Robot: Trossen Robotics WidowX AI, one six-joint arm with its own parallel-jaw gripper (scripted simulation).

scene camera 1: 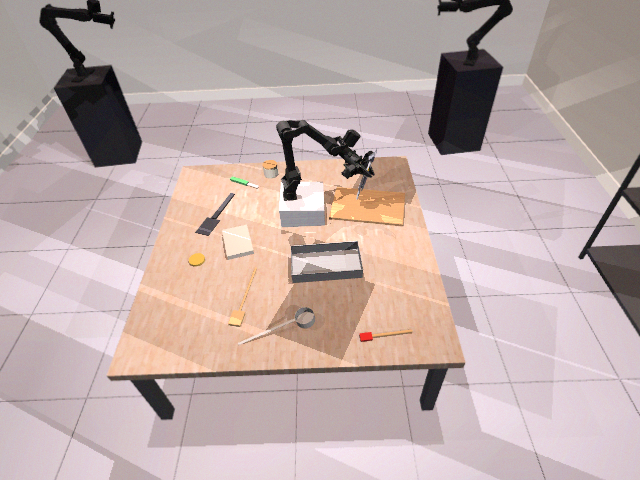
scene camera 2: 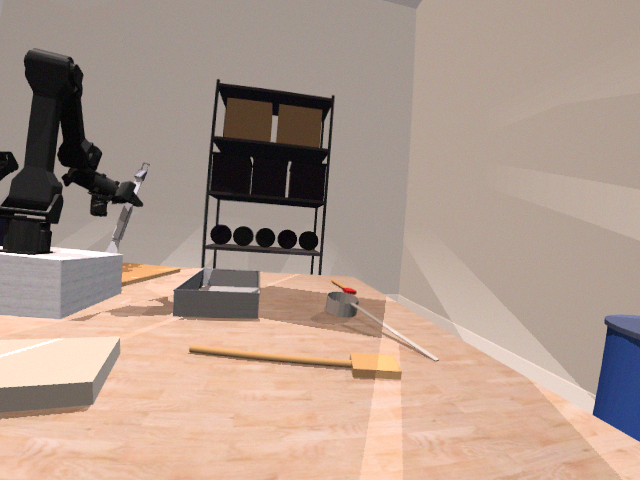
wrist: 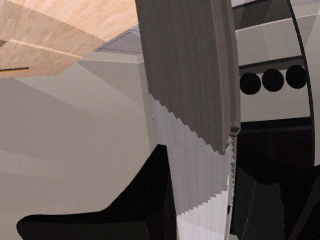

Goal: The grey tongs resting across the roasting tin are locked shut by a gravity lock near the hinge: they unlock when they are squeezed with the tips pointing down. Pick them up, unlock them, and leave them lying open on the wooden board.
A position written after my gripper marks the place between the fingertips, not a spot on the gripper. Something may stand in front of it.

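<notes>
My gripper [scene camera 2: 141,205], [wrist: 186,143]. Block [scene camera 1: 237,240], out of frame in the wrist view. Wooden board [scene camera 1: 379,207], [scene camera 2: 132,273].
</notes>
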